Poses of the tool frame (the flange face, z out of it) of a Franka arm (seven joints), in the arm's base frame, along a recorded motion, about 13 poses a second.
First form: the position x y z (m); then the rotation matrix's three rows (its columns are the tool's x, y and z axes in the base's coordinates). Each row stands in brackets.
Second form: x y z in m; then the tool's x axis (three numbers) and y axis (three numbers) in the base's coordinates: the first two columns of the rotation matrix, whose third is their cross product. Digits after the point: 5 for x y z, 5 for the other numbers.
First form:
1: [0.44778, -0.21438, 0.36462], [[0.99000, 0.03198, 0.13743], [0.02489, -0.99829, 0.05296], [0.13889, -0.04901, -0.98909]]
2: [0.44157, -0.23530, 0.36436], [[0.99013, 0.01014, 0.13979], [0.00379, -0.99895, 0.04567], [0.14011, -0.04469, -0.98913]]
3: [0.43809, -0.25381, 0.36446], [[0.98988, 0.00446, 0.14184], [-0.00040, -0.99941, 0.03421], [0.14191, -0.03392, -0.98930]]
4: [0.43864, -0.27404, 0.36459], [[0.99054, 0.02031, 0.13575], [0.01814, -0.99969, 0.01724], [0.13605, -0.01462, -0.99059]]
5: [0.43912, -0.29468, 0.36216], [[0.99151, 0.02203, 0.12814], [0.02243, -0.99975, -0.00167], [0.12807, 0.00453, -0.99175]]
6: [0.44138, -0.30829, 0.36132], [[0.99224, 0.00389, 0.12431], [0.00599, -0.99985, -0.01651], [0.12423, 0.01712, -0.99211]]
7: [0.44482, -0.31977, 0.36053], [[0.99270, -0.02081, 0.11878], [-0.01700, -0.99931, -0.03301], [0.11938, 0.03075, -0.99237]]
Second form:
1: 0.44778, -0.21438, 0.36462, 0.99000, 0.02489, 0.13889, 0.03198, -0.99829, -0.04901
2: 0.44157, -0.23530, 0.36436, 0.99013, 0.00379, 0.14011, 0.01014, -0.99895, -0.04469
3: 0.43809, -0.25381, 0.36446, 0.98988, -0.00040, 0.14191, 0.00446, -0.99941, -0.03392
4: 0.43864, -0.27404, 0.36459, 0.99054, 0.01814, 0.13605, 0.02031, -0.99969, -0.01462
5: 0.43912, -0.29468, 0.36216, 0.99151, 0.02243, 0.12807, 0.02203, -0.99975, 0.00453
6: 0.44138, -0.30829, 0.36132, 0.99224, 0.00599, 0.12423, 0.00389, -0.99985, 0.01712
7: 0.44482, -0.31977, 0.36053, 0.99270, -0.01700, 0.11938, -0.02081, -0.99931, 0.03075
